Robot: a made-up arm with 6 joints. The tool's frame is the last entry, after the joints. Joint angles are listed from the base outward. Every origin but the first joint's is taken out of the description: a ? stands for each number. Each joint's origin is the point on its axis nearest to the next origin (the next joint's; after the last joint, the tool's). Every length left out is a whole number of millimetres.
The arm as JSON. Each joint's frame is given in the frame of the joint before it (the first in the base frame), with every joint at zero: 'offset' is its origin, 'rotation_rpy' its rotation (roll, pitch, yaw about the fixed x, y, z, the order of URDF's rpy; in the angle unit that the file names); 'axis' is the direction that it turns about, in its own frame. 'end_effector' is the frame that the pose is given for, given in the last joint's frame.
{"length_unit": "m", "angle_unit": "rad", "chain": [
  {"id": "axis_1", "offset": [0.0, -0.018, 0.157], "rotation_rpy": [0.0, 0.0, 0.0], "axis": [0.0, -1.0, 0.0]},
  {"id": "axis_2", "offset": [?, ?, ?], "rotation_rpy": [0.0, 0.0, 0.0], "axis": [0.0, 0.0, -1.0]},
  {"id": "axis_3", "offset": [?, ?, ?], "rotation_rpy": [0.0, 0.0, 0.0], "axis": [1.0, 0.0, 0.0]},
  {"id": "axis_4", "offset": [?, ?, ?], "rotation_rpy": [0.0, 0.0, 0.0], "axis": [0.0, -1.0, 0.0]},
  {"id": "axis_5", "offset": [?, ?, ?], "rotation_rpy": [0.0, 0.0, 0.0], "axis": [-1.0, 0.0, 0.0]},
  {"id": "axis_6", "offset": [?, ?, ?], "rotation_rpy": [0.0, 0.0, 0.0], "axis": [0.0, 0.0, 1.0]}
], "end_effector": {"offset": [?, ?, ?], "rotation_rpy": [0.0, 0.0, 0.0]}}
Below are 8 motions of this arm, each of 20 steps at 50 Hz.
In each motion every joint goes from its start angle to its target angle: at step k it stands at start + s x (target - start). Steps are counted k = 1, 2, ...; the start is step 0. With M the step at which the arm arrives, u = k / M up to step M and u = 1 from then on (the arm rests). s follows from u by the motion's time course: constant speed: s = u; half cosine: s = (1 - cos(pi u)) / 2; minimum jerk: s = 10 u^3 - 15 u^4 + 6 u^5.
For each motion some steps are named. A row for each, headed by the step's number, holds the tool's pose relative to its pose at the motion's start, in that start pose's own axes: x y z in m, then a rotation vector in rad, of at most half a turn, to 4 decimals.
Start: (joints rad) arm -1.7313 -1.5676 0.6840 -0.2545 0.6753 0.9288
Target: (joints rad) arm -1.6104 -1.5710 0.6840 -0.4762 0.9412 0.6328
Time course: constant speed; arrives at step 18
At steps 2, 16, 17, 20:
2: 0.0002 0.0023 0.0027 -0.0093 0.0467 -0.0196
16: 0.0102 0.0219 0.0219 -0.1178 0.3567 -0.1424
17: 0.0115 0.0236 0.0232 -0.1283 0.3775 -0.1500
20: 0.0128 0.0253 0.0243 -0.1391 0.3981 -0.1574

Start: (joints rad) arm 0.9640 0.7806 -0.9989 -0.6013 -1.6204 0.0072
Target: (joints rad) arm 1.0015 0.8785 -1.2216 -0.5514 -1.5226 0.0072
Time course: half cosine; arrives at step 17
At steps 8, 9, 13, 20:
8: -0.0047 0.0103 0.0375 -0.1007 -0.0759 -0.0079
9: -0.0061 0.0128 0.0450 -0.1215 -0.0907 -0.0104
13: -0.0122 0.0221 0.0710 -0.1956 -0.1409 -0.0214
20: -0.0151 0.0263 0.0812 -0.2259 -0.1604 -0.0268

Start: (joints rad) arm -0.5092 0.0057 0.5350 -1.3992 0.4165 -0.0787
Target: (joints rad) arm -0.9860 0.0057 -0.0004 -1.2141 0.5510 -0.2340
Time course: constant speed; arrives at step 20
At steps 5, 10, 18, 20:
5: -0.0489 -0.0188 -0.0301 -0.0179 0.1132 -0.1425
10: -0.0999 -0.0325 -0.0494 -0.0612 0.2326 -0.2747
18: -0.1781 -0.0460 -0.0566 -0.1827 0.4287 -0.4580
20: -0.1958 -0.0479 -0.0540 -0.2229 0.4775 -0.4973

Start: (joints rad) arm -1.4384 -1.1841 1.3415 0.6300 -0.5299 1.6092
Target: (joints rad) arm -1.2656 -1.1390 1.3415 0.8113 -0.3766 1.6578
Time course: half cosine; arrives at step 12
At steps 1, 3, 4, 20:
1: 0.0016 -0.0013 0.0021 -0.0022 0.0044 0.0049
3: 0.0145 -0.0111 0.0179 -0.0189 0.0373 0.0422
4: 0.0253 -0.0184 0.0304 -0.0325 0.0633 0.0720
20: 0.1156 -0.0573 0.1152 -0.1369 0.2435 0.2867

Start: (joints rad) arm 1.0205 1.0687 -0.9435 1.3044 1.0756 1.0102
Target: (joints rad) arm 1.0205 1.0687 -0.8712 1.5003 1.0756 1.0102
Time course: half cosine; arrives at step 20
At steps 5, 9, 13, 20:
5: -0.0144 0.0010 0.0008 -0.0025 -0.0047 -0.0301
9: -0.0416 0.0041 0.0023 -0.0075 -0.0127 -0.0868
13: -0.0717 0.0093 0.0040 -0.0134 -0.0205 -0.1498
20: -0.0985 0.0155 0.0056 -0.0192 -0.0264 -0.2062

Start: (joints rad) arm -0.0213 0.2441 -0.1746 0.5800 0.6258 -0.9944
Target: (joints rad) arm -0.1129 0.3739 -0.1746 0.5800 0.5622 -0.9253
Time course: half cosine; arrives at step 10
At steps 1, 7, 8, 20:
1: 0.0000 0.0000 -0.0005 -0.0030 0.0015 0.0016
7: -0.0010 0.0002 -0.0149 -0.0973 0.0474 0.0516
8: -0.0012 0.0000 -0.0169 -0.1107 0.0538 0.0585
20: -0.0014 -0.0001 -0.0186 -0.1222 0.0593 0.0644

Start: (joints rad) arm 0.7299 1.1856 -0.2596 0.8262 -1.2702 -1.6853
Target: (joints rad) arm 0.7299 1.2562 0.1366 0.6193 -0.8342 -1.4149
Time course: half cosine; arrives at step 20
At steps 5, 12, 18, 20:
5: 0.0218 -0.0049 0.0100 0.0384 -0.0277 -0.0073
12: 0.0956 -0.0329 0.0366 0.1340 -0.1234 -0.0413
18: 0.1392 -0.0578 0.0463 0.1647 -0.1789 -0.0662
20: 0.1424 -0.0599 0.0468 0.1661 -0.1829 -0.0681

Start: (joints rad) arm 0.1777 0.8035 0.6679 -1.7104 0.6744 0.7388
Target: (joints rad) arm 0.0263 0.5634 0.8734 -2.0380 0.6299 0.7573
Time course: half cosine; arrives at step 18
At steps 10, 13, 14, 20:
10: 0.0790 0.0374 -0.1053 0.1251 0.2068 0.2522
13: 0.1014 0.0624 -0.1522 0.1807 0.2905 0.3534
14: 0.1063 0.0699 -0.1648 0.1957 0.3126 0.3801
20: 0.1143 0.0850 -0.1889 0.2248 0.3546 0.4307

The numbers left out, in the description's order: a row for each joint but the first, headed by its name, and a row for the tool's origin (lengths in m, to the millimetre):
axis_2: 0.08 0.0 -0.06
axis_3: -0.126 0.132 0.0
axis_4: 0.0 -0.095 0.023
axis_5: 0.363 0.0 0.01
axis_6: 0.0 -0.12 -0.038
tool: -0.084 -0.095 0.0

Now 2 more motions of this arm.
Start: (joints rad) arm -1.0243 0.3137 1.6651 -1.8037 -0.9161 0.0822
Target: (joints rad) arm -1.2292 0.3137 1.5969 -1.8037 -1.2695 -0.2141
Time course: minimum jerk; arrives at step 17
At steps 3, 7, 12, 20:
3: -0.0018 0.0005 -0.0052 0.0234 -0.0050 -0.0138
7: -0.0130 0.0082 -0.0409 0.1927 -0.0325 -0.1111
12: -0.0269 0.0344 -0.0930 0.4878 -0.0463 -0.2699
20: -0.0299 0.0450 -0.1060 0.5794 -0.0420 -0.3159

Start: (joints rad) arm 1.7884 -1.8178 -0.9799 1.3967 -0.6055 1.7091
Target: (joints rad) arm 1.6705 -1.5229 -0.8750 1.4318 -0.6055 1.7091
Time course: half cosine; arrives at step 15
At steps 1, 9, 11, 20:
1: -0.0016 0.0006 -0.0001 0.0004 0.0016 -0.0034
9: -0.0903 0.0474 -0.0024 0.0250 0.0948 -0.2060
11: -0.1131 0.0636 -0.0013 0.0321 0.1211 -0.2626
20: -0.1332 0.0796 0.0003 0.0388 0.1455 -0.3144

